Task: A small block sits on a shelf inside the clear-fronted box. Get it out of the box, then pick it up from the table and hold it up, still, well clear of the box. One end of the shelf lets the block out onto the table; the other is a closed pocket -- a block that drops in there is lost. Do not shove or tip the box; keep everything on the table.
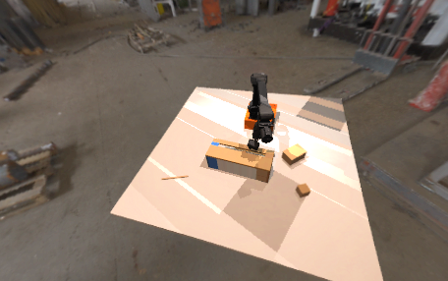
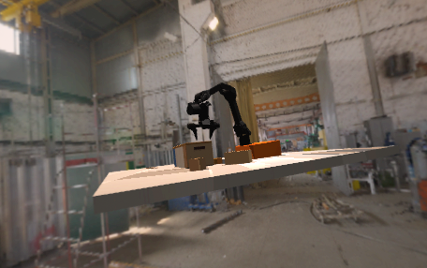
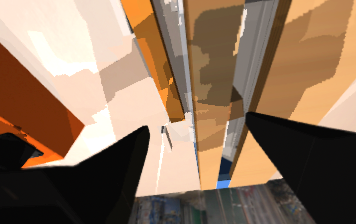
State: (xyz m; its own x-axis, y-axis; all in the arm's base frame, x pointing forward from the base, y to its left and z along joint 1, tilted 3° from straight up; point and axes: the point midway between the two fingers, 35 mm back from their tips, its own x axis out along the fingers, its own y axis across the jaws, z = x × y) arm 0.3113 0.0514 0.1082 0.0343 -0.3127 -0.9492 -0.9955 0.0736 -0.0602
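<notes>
Right now the clear-fronted box is 9 cm below my gripper tip, 5 cm to the right of it and 3 cm ahead of it. Also, from my gripper tip: brown block 6 cm below, 5 cm ahead, 4 cm to the right; then thin stick 43 cm to the right, 25 cm ahead, 14 cm below; then brown cube 32 cm to the left, 17 cm ahead, 12 cm below.
</notes>
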